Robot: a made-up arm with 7 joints. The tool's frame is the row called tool.
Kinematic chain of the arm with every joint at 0, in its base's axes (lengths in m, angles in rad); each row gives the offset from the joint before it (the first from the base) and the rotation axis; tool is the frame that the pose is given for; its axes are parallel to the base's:
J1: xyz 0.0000 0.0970 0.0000 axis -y
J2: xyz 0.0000 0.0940 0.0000 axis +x
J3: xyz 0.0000 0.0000 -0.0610 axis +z
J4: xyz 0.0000 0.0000 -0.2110 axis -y
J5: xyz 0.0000 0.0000 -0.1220 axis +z
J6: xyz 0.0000 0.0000 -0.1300 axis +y
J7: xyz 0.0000 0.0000 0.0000 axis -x
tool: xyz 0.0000 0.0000 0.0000
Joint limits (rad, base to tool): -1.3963..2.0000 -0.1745..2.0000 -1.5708..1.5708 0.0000..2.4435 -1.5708..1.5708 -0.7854..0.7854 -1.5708..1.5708
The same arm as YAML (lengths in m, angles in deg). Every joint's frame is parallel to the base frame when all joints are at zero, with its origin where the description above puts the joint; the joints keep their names.
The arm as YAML. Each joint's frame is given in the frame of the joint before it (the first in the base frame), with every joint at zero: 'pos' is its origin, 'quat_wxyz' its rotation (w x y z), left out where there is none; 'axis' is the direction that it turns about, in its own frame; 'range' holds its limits. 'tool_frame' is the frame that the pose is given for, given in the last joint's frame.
length_unit: m
angle_unit: deg
joints:
  - joint: J1
    pos: [0.0, 0.097, 0.0]
    axis: [0.0, -1.0, 0.0]
    range: [-80.0, 114.59]
  - joint: J2
    pos: [0.0, 0.094, 0.0]
    axis: [1.0, 0.0, 0.0]
    range: [-10.0, 114.59]
  - joint: J3
    pos: [0.0, 0.0, -0.061]
    axis: [0.0, 0.0, 1.0]
    range: [-90.0, 90.0]
  - joint: J4
    pos: [0.0, 0.0, -0.211]
    axis: [0.0, -1.0, 0.0]
    range: [0.0, 140.0]
  - joint: J5
    pos: [0.0, 0.0, -0.122]
    axis: [0.0, 0.0, 1.0]
    range: [-90.0, 90.0]
  - joint: J6
    pos: [0.0, 0.0, -0.13]
    axis: [0.0, 1.0, 0.0]
    range: [-45.0, 45.0]
  - joint: J7
    pos: [0.0, 0.0, 0.0]
    axis: [-1.0, 0.0, 0.0]
    range: [-90.0, 90.0]
tool_frame:
  pos: [0.0, 0.0, 0.0]

